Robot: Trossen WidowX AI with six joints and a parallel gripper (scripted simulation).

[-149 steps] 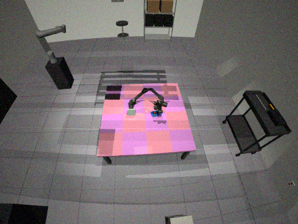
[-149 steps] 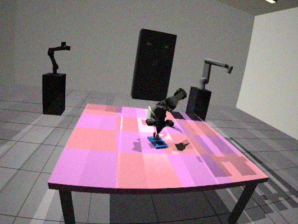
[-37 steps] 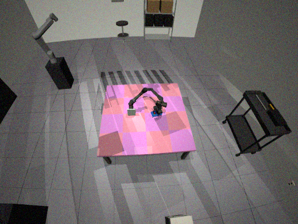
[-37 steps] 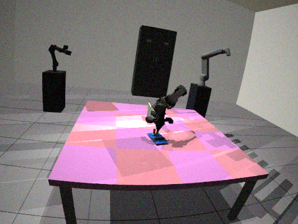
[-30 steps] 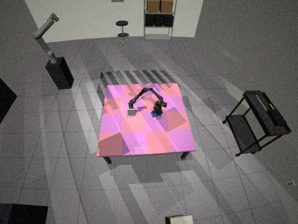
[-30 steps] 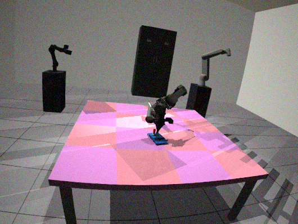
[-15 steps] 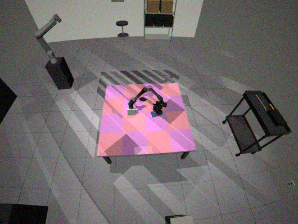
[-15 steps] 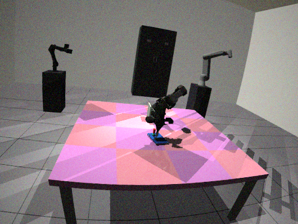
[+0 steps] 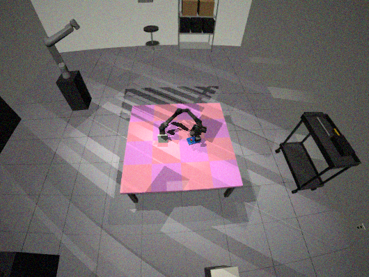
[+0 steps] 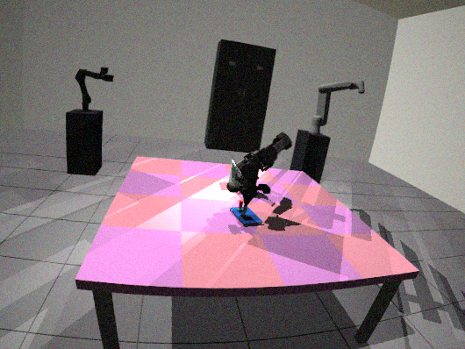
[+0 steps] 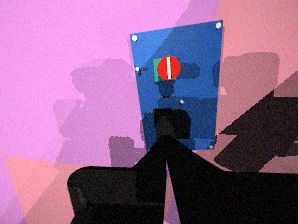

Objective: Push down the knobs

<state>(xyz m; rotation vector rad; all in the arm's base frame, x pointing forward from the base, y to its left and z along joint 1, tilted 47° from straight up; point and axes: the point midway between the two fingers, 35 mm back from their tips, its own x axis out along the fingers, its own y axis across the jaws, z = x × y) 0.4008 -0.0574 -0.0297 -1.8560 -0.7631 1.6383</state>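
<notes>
My gripper tip is 60 mm past the red knob and 20 mm above it.
</notes>
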